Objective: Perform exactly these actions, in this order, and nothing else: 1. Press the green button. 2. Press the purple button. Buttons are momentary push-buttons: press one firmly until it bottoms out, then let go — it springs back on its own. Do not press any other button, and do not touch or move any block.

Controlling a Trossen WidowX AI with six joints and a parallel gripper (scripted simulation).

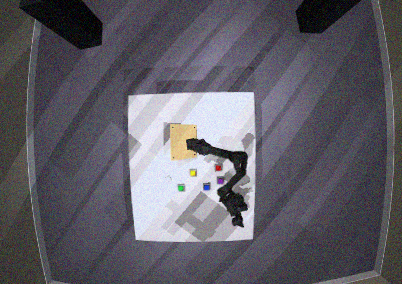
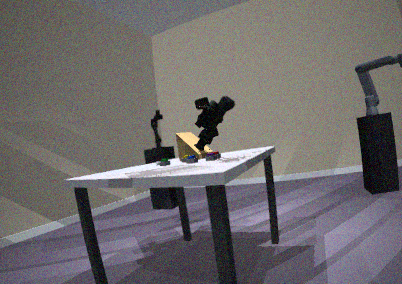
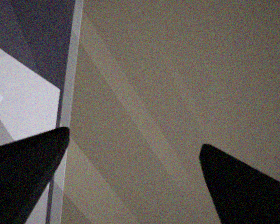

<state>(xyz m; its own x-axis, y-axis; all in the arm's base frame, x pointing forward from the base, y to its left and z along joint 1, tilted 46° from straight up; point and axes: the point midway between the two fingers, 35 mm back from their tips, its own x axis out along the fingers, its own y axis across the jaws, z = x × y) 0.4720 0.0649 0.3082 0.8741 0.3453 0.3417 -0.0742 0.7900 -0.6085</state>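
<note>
Right now my gripper tip is 210 mm past the green button, 380 mm to the left of it and 170 mm above it. Also, from my gripper tip: red button: 330 mm behind, 110 mm to the right, 170 mm below; then blue button: 200 mm behind, 200 mm to the right, 170 mm below; then purple button: 240 mm behind, 110 mm to the right, 170 mm below.
</note>
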